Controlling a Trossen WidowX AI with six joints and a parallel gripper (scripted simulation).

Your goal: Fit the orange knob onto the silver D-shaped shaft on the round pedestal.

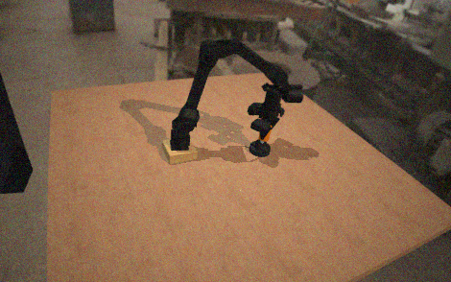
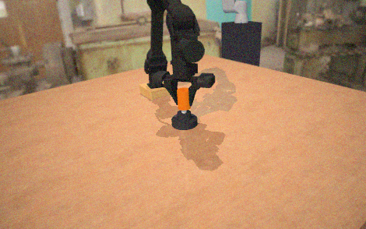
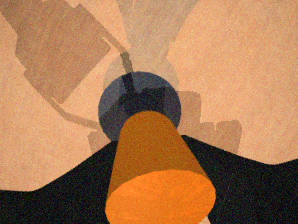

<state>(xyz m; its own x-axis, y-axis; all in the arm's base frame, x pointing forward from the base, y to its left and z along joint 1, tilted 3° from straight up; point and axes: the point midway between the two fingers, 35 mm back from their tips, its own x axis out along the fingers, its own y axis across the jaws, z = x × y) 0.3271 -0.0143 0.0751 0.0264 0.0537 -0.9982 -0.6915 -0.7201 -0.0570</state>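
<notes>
Now: the round pedestal 4 cm below my gripper tip and 1 cm behind it. Also, from my gripper tip: orange knob (3 cm above).
</notes>
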